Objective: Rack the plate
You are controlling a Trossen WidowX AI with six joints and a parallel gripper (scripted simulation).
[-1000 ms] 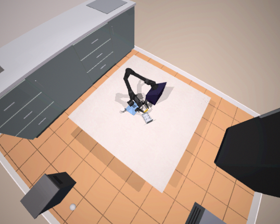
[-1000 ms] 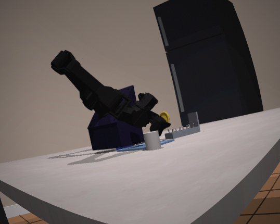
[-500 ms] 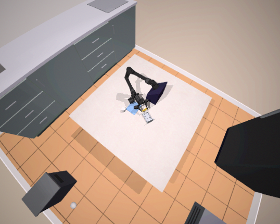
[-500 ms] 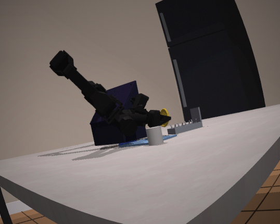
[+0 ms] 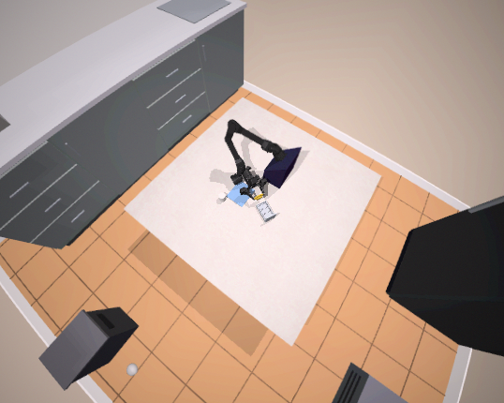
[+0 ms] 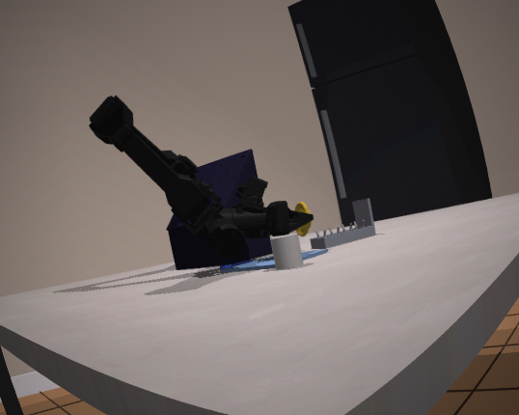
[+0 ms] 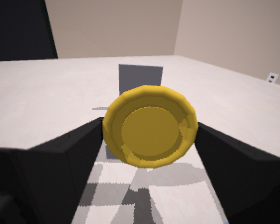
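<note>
The grey dish rack is 7 cm to the left of my gripper tip, 4 cm below it and 3 cm ahead of it. From my gripper tip the other things lie so: yellow plate (1 cm to the right); blue spoon (13 cm to the right, 10 cm behind, 6 cm below); pale cup (21 cm to the right, 12 cm ahead, 4 cm below).
</note>
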